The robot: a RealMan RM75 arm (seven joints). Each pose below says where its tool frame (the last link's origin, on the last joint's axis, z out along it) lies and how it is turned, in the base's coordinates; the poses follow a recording.
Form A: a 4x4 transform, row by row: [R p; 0 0 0 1], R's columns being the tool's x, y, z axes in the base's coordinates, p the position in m. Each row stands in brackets.
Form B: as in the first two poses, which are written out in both.
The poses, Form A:
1: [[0.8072, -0.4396, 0.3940, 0.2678], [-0.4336, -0.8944, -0.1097, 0.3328], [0.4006, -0.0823, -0.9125, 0.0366], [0, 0, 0, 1]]
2: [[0.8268, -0.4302, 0.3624, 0.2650], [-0.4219, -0.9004, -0.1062, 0.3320], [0.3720, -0.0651, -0.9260, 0.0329], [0, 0, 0, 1]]
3: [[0.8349, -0.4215, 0.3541, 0.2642], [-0.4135, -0.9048, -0.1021, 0.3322], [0.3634, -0.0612, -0.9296, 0.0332], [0, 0, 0, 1]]
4: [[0.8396, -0.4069, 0.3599, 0.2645], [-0.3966, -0.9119, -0.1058, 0.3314], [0.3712, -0.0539, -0.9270, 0.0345], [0, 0, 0, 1]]
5: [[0.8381, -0.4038, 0.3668, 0.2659], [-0.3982, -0.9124, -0.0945, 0.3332], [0.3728, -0.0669, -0.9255, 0.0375], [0, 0, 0, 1]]
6: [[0.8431, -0.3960, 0.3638, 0.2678], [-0.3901, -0.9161, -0.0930, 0.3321], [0.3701, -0.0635, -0.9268, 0.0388], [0, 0, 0, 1]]
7: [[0.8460, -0.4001, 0.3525, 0.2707], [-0.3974, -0.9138, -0.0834, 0.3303], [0.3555, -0.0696, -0.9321, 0.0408], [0, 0, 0, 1]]
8: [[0.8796, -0.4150, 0.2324, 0.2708], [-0.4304, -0.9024, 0.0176, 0.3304], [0.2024, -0.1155, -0.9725, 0.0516], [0, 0, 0, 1]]
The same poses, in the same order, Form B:
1: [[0.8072, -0.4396, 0.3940, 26.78], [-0.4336, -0.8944, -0.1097, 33.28], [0.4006, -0.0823, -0.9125, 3.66], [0, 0, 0, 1]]
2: [[0.8268, -0.4302, 0.3624, 26.50], [-0.4219, -0.9004, -0.1062, 33.20], [0.3720, -0.0651, -0.9260, 3.29], [0, 0, 0, 1]]
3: [[0.8349, -0.4215, 0.3541, 26.42], [-0.4135, -0.9048, -0.1021, 33.22], [0.3634, -0.0612, -0.9296, 3.32], [0, 0, 0, 1]]
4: [[0.8396, -0.4069, 0.3599, 26.45], [-0.3966, -0.9119, -0.1058, 33.14], [0.3712, -0.0539, -0.9270, 3.45], [0, 0, 0, 1]]
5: [[0.8381, -0.4038, 0.3668, 26.59], [-0.3982, -0.9124, -0.0945, 33.32], [0.3728, -0.0669, -0.9255, 3.75], [0, 0, 0, 1]]
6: [[0.8431, -0.3960, 0.3638, 26.78], [-0.3901, -0.9161, -0.0930, 33.21], [0.3701, -0.0635, -0.9268, 3.88], [0, 0, 0, 1]]
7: [[0.8460, -0.4001, 0.3525, 27.07], [-0.3974, -0.9138, -0.0834, 33.03], [0.3555, -0.0696, -0.9321, 4.08], [0, 0, 0, 1]]
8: [[0.8796, -0.4150, 0.2324, 27.08], [-0.4304, -0.9024, 0.0176, 33.04], [0.2024, -0.1155, -0.9725, 5.16], [0, 0, 0, 1]]
